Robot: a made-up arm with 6 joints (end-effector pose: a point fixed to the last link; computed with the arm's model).
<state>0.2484 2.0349 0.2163 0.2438 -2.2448 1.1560</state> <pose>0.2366 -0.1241 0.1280 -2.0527 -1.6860 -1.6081</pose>
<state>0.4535 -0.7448 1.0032 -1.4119 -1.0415 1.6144</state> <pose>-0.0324 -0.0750 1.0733 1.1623 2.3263 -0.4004</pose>
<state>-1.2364 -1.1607 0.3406 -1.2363 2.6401 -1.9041</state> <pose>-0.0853 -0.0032 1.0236 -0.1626 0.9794 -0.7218</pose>
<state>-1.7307 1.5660 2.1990 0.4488 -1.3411 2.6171</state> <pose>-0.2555 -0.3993 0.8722 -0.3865 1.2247 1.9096</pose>
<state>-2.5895 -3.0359 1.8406 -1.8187 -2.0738 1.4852</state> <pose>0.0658 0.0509 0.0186 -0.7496 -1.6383 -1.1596</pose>
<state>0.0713 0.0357 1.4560 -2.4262 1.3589 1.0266</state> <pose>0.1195 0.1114 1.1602 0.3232 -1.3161 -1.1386</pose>
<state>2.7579 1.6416 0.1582 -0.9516 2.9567 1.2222</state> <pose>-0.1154 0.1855 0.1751 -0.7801 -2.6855 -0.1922</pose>
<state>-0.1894 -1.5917 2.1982 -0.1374 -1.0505 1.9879</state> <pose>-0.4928 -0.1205 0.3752 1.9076 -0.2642 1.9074</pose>
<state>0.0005 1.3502 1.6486 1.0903 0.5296 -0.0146</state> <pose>0.4999 -0.1237 0.8605 -2.3395 -1.5796 0.9236</pose>
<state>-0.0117 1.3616 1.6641 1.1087 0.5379 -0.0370</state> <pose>0.4976 -0.1275 0.8610 -2.3395 -1.5786 0.9289</pose>
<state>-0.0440 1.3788 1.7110 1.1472 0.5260 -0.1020</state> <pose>0.4852 -0.1379 0.8688 -2.3384 -1.5473 0.9130</pose>
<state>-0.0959 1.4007 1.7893 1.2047 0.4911 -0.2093</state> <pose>0.4614 -0.1530 0.8834 -2.3375 -1.4844 0.8667</pose>
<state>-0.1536 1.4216 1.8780 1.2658 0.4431 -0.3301</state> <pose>0.4317 -0.1668 0.8995 -2.3380 -1.4103 0.7936</pose>
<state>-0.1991 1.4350 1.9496 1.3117 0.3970 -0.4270</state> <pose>0.4058 -0.1751 0.9122 -2.3393 -1.3506 0.7161</pose>
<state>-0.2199 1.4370 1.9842 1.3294 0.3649 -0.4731</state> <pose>0.3917 -0.1779 0.9193 -2.3394 -1.3192 0.6634</pose>
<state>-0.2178 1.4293 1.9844 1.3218 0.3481 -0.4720</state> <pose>0.3891 -0.1773 0.9221 -2.3379 -1.3121 0.6426</pose>
